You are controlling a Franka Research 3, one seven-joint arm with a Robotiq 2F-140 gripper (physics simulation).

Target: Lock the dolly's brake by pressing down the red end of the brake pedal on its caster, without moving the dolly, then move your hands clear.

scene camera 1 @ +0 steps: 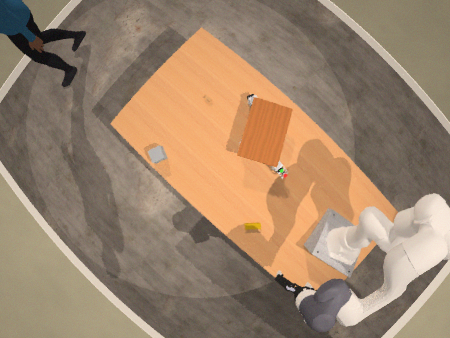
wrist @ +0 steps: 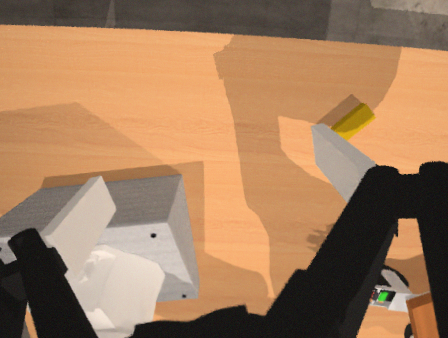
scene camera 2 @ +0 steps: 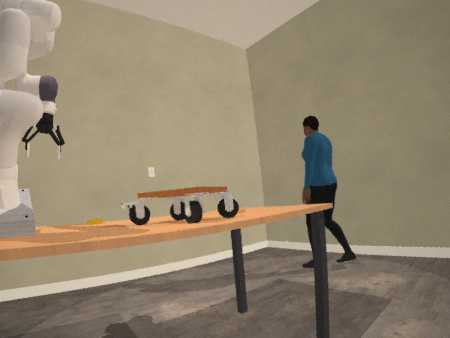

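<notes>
The dolly stands upright on its wheels on the table. The brake pedal, with a green part and a red end, sticks out from the caster at the dolly's end facing the robot base. Whether the pedal is tilted is too small to tell. My gripper is open and empty, high above the table's long edge beside the base, well apart from the dolly. In the wrist view a black finger link partly hides the caster.
A yellow block lies between the gripper and the dolly. A grey block is near the long edge. A small wooden piece lies beyond the dolly. A person stands off the table's far end.
</notes>
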